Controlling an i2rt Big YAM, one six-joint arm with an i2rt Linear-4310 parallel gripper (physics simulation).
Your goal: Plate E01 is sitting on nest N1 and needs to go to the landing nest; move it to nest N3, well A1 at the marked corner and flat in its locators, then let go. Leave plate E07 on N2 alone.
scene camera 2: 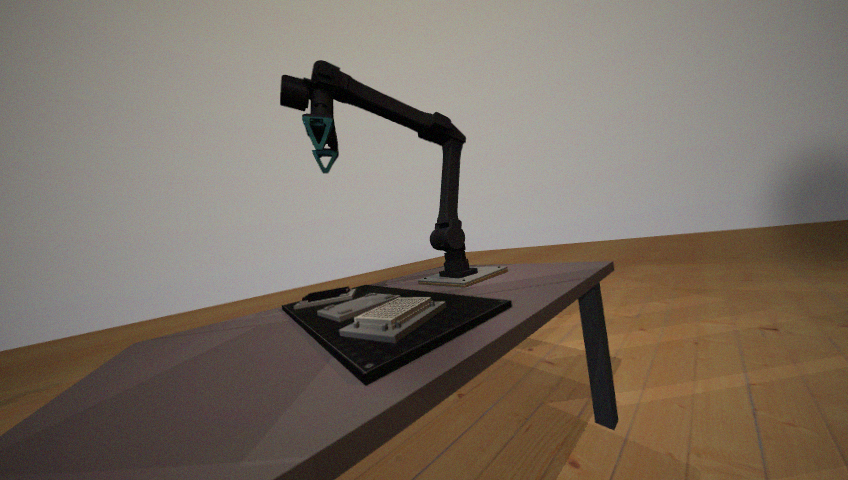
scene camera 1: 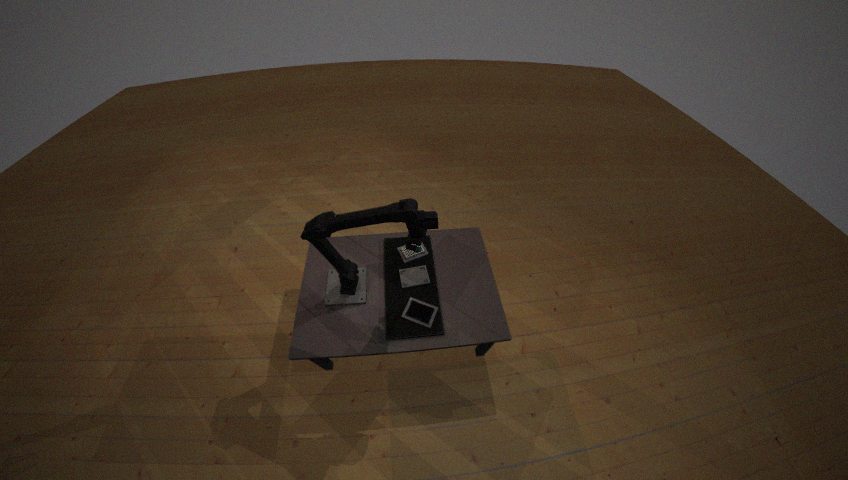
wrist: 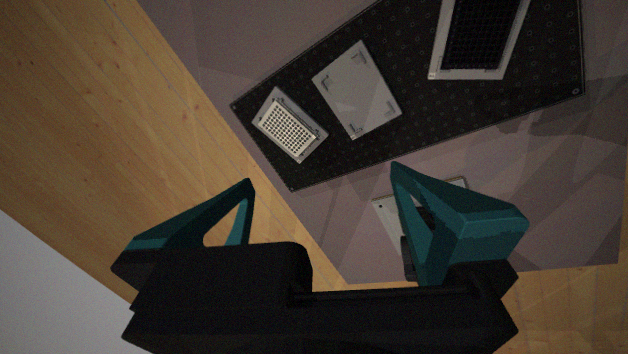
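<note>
My gripper [scene camera 1: 415,246] [scene camera 2: 323,160] [wrist: 318,177] is open and empty, high above the board's end with the white plate. The white well plate [scene camera 1: 407,255] [scene camera 2: 395,311] [wrist: 287,127] sits on a light grey nest [scene camera 2: 371,336] [wrist: 276,93]. A bare grey nest [scene camera 1: 414,276] [scene camera 2: 351,306] [wrist: 357,95] with corner locators lies in the middle. A black well plate [scene camera 1: 420,311] [scene camera 2: 326,293] [wrist: 480,35] sits in a turned nest [wrist: 467,75] at the other end, partly cut off in the wrist view. I cannot read plate names or nest numbers, so which plate is E01 or E07 is unclear.
The nests stand on a black perforated board [scene camera 1: 392,297] [scene camera 2: 452,321] [wrist: 415,135] on the table [scene camera 1: 464,261] [scene camera 2: 178,380]. The arm's base plate [scene camera 1: 360,297] [scene camera 2: 493,272] [wrist: 385,212] is beside the board. The scene is dim, with shadows across the table.
</note>
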